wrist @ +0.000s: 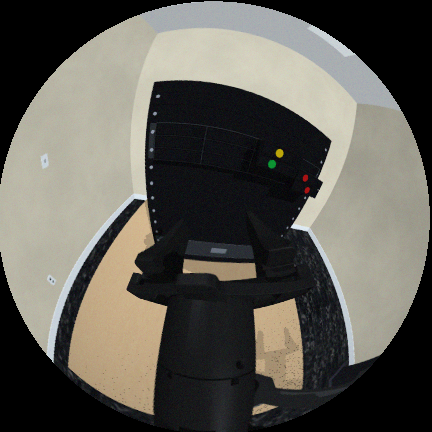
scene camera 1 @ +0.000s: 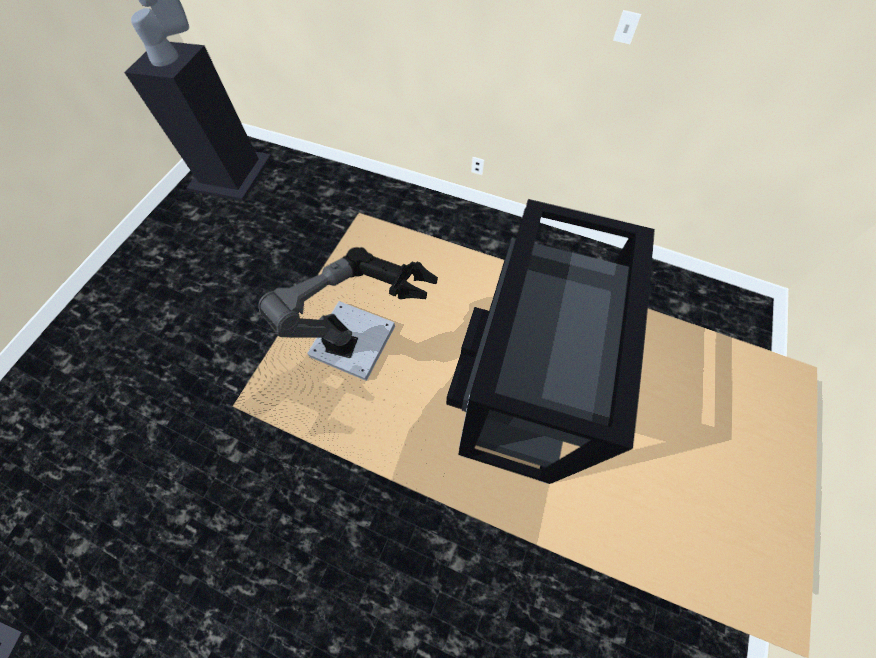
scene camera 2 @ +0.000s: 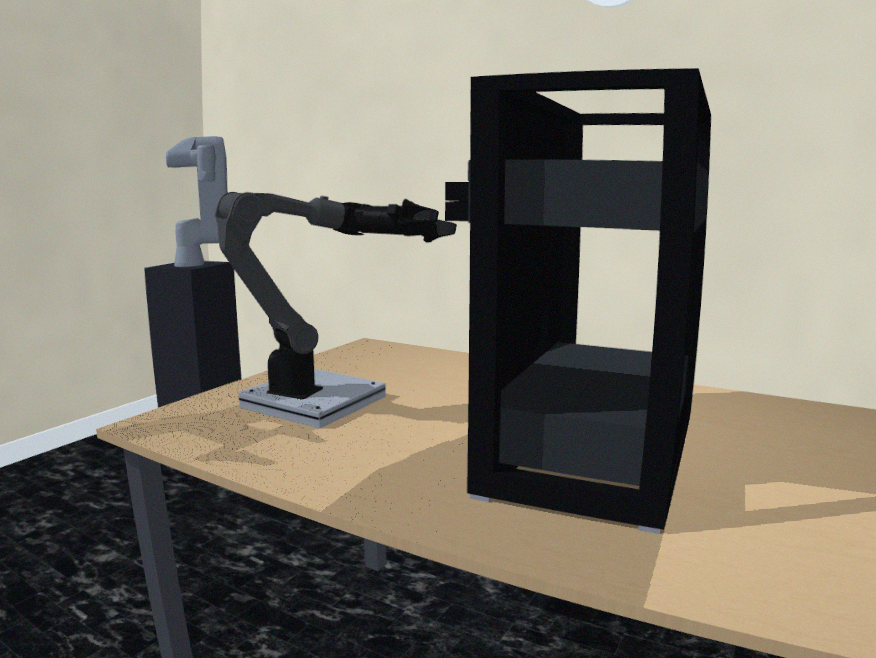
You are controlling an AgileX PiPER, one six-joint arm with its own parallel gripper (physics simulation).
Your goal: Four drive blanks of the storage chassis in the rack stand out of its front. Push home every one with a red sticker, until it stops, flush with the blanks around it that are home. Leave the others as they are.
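The storage chassis (wrist: 177, 145) (scene camera 2: 587, 194) sits high in the black rack (wrist: 152, 191) (scene camera 2: 484, 283) (scene camera 1: 638, 339). In the wrist view, four blanks stand out at its right part: one with a yellow sticker (wrist: 279, 153), one with a green sticker (wrist: 272, 164) below it, and farther right two with red stickers, an upper one (wrist: 305, 178) and a lower one (wrist: 307, 190). In scene camera 2 the outstanding blanks (scene camera 2: 456, 191) show as dark blocks at the rack's front. My gripper (scene camera 1: 431, 284) (scene camera 2: 445, 220) (wrist: 215, 221) is open and empty, in front of the rack, apart from the blanks, to their left in the wrist view.
A grey unit (scene camera 2: 573, 442) (wrist: 210, 247) sits at the bottom of the rack, which stands on the wooden table (scene camera 1: 672, 517) (scene camera 2: 396, 488). My arm's base plate (scene camera 1: 375, 339) (scene camera 2: 354, 396) is left of the rack. Another arm stands on a dark pedestal (scene camera 1: 198, 120) (scene camera 2: 177, 325) behind.
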